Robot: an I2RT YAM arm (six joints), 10 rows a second.
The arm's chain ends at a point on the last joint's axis. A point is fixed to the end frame.
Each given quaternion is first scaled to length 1.
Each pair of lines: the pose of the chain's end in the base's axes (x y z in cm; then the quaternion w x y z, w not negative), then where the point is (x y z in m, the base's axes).
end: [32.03 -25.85 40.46 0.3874 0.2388 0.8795 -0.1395]
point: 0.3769 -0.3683 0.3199
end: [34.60 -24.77 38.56 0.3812 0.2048 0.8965 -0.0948]
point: 0.4120 -0.3460 0.2939
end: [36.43 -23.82 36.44 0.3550 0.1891 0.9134 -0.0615]
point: 0.4307 -0.3269 0.2636
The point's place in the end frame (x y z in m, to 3 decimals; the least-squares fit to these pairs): -0.004 -0.058 0.138
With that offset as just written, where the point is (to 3 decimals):
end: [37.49 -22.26 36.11 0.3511 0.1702 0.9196 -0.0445]
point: 0.445 -0.306 0.258
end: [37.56 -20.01 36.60 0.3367 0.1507 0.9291 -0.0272]
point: 0.446 -0.277 0.259
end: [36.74 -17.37 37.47 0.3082 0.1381 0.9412 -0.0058]
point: 0.435 -0.244 0.261
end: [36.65 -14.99 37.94 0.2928 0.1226 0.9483 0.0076]
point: 0.433 -0.215 0.262
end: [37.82 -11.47 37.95 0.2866 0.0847 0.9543 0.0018]
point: 0.448 -0.179 0.263
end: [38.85 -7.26 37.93 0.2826 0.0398 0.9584 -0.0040]
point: 0.462 -0.135 0.265
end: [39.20 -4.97 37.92 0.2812 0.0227 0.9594 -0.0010]
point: 0.467 -0.110 0.265
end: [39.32 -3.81 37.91 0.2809 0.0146 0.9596 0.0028]
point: 0.469 -0.097 0.264
